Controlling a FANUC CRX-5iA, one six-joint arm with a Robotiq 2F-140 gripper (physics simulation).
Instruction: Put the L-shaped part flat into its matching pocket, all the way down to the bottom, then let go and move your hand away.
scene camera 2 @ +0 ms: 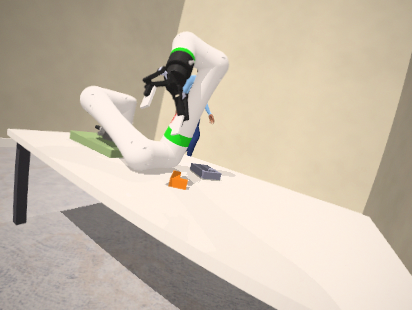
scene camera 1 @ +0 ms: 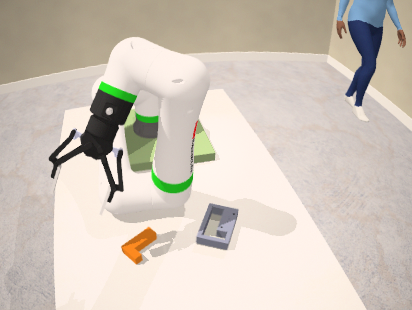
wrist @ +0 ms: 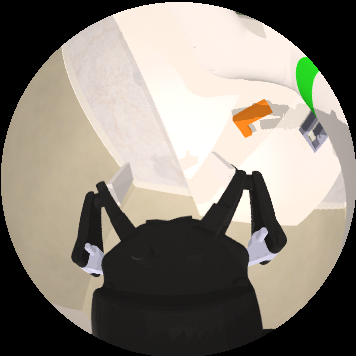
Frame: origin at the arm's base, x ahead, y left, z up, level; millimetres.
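Seen in the pictures: gripper, fingertip midpoint: (scene camera 2: 160, 121) (scene camera 1: 76, 202) (wrist: 169, 164); arm's base at its link origin: (scene camera 1: 151, 127).
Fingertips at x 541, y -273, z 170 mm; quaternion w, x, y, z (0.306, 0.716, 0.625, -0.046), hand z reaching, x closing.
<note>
Pixels of each thing's top centre, then the offset from my fingertips to it. Level surfaces: height alone.
- orange L-shaped part at its top centre: (wrist: 255, 120) (scene camera 1: 142, 242) (scene camera 2: 180, 175) 5 mm ahead, 150 mm left, 180 mm down
- grey block at its top centre: (scene camera 1: 218, 222) (wrist: 320, 130) (scene camera 2: 205, 167) 17 mm back, 376 mm left, 173 mm down
- table at its surface level: 210 mm down
The orange L-shaped part (scene camera 1: 142, 239) (scene camera 2: 178, 181) (wrist: 254, 112) lies flat on the white table, to the left of the grey pocket block in scene camera 1, apart from it. The grey block (scene camera 1: 212, 243) (scene camera 2: 208, 174) (wrist: 306, 137) lies on the table with its recess facing up, and no orange part is in it. My gripper (scene camera 1: 80, 191) (scene camera 2: 161, 112) (wrist: 169, 164) is wide open and empty. It hangs tilted, high above the table, with its fingers well apart from the part and the block.
The white arm (scene camera 1: 175, 135) (scene camera 2: 202, 80) bends low over the table beside the block, behind the orange part. Its green base plate (scene camera 1: 172, 161) (scene camera 2: 95, 144) is at the back of the table (scene camera 1: 280, 270) (scene camera 2: 300, 235). A person (scene camera 1: 366, 45) stands on the floor beyond the table, partly hidden by the arm in scene camera 2.
</note>
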